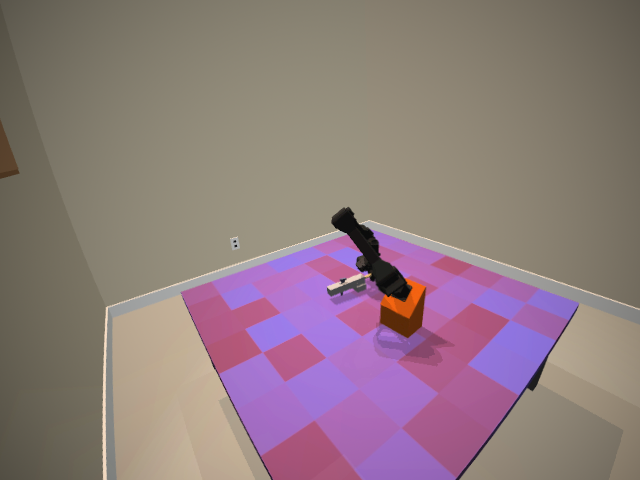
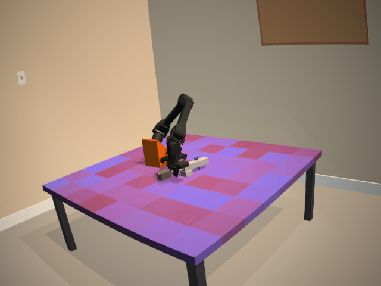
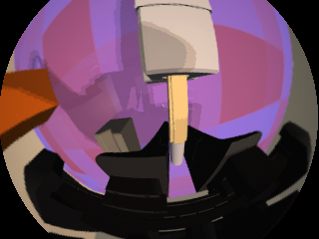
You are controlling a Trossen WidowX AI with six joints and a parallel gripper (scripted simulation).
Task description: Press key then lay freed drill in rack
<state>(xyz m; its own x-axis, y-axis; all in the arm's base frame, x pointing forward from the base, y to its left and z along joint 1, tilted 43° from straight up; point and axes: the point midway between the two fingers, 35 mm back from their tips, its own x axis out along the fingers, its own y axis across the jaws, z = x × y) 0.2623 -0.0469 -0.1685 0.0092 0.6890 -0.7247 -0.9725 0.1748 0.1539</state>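
My gripper tip is 10 mm short of the drill, 40 mm to the right of it and 30 mm below it. Also, from my gripper tip: grey rack block 80 mm behind, 10 mm to the right; then dark key 40 mm ahead, 160 mm to the left, 30 mm above; then fixture block 30 mm ahead, 130 mm to the left, 20 mm above.
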